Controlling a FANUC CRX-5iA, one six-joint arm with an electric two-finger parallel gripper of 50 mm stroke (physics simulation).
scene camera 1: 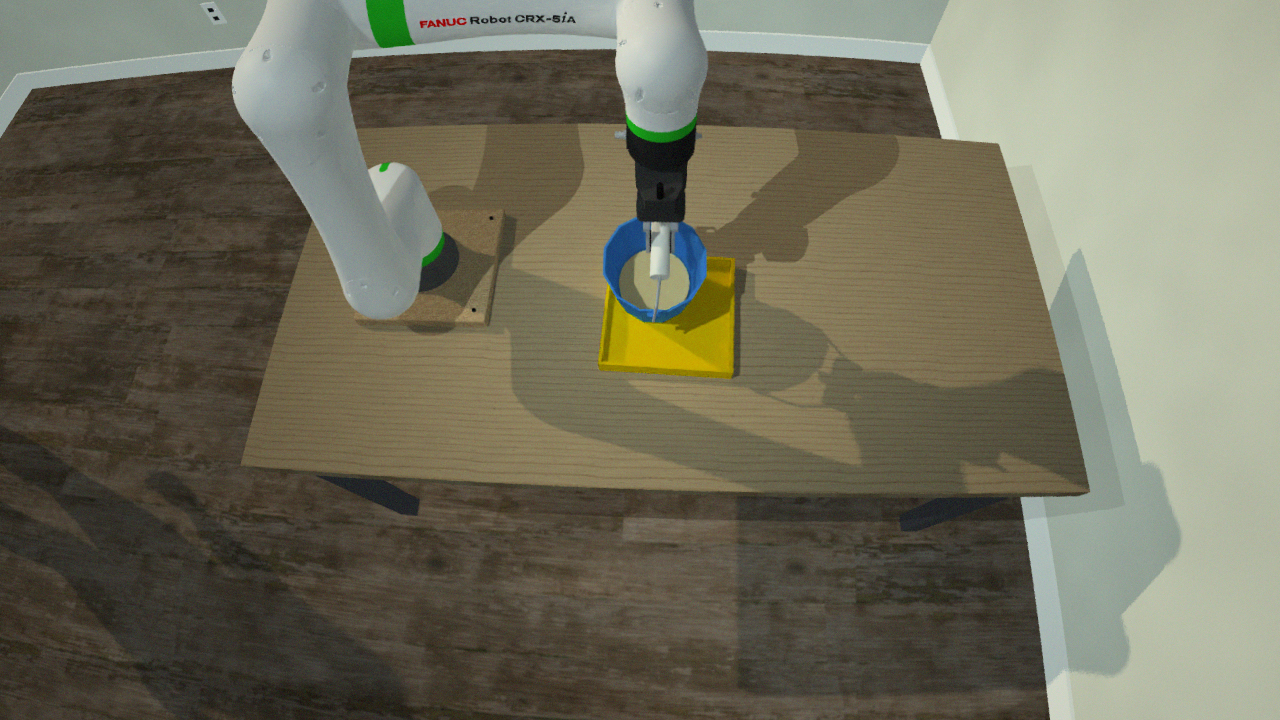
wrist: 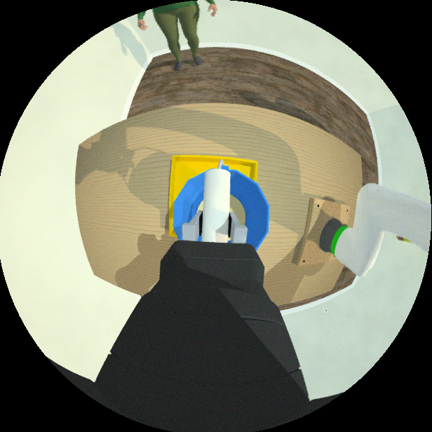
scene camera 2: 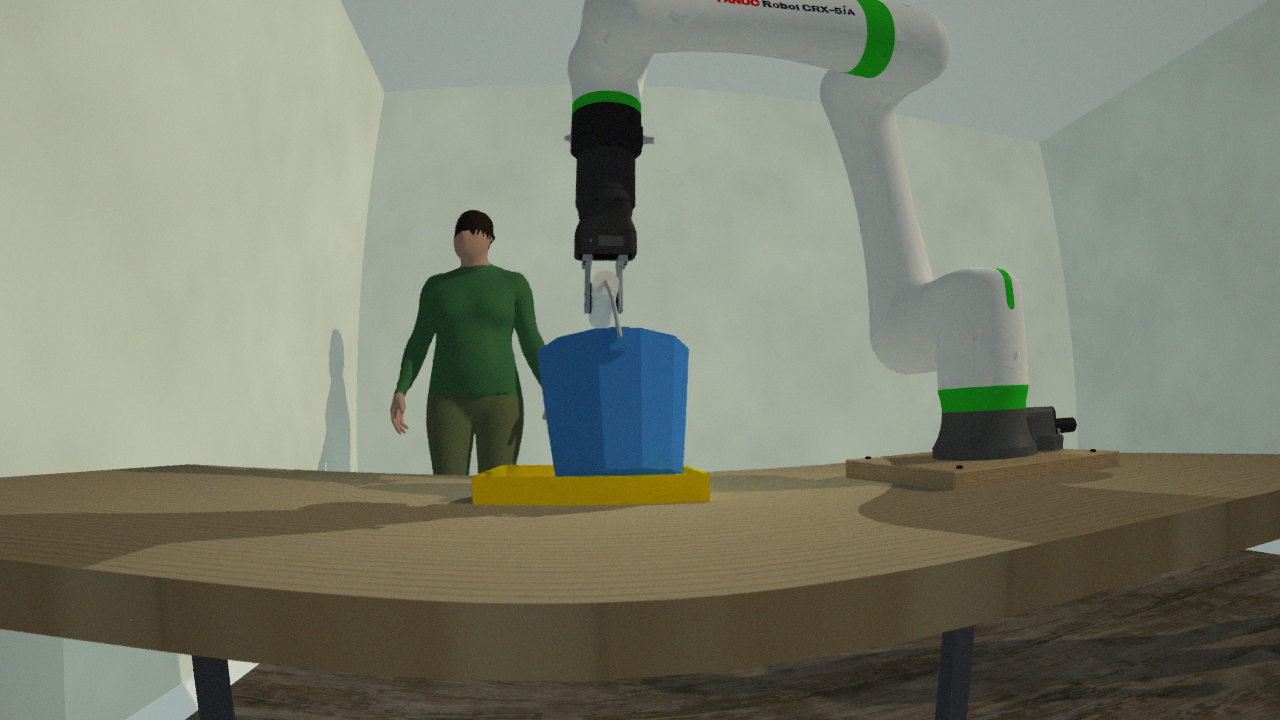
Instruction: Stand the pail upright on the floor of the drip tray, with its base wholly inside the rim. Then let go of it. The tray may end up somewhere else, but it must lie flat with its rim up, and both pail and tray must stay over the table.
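Frame: origin at the arm's base, x ahead, y left, z up, level; metres.
Seen in the pictures: gripper, between the fingertips: (scene camera 1: 660,247) (scene camera 2: 603,312); arm's base, origin of its link: (scene camera 1: 424,261) (scene camera 2: 984,455).
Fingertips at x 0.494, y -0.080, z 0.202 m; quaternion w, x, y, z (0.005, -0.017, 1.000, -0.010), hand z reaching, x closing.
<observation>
Offsets run from my fingertips to a thing's top centre. "*": to the spot under its first point. Level surfaces: height alone.
The blue pail @(* dx -0.088, dy +0.044, dz -0.110 m) (scene camera 1: 613,259) (scene camera 2: 617,402) (wrist: 257,210) hangs upright by its white handle grip @(dx +0.000, dy -0.008, dz +0.043 m) (scene camera 1: 659,259) (scene camera 2: 600,309) (wrist: 217,190). My gripper (scene camera 1: 660,240) (scene camera 2: 603,300) (wrist: 215,218) is shut on that grip, above the pail's mouth. The yellow drip tray @(dx +0.020, dy -0.008, dz -0.194 m) (scene camera 1: 666,370) (scene camera 2: 590,489) (wrist: 215,158) lies flat on the table, rim up. In scene camera 2 the pail's underside is level with the top of the tray's near wall, towards the right part of the tray. Whether the base touches the floor or a wall is hidden.
The wooden table @(dz -0.224 m) (scene camera 1: 895,268) (scene camera 2: 268,555) (wrist: 110,210) carries the tray. The robot's base board (scene camera 1: 494,259) (scene camera 2: 904,471) (wrist: 312,215) is on the left in scene camera 1. A person in green (scene camera 2: 474,331) (wrist: 177,25) stands beyond the table in scene camera 2.
</observation>
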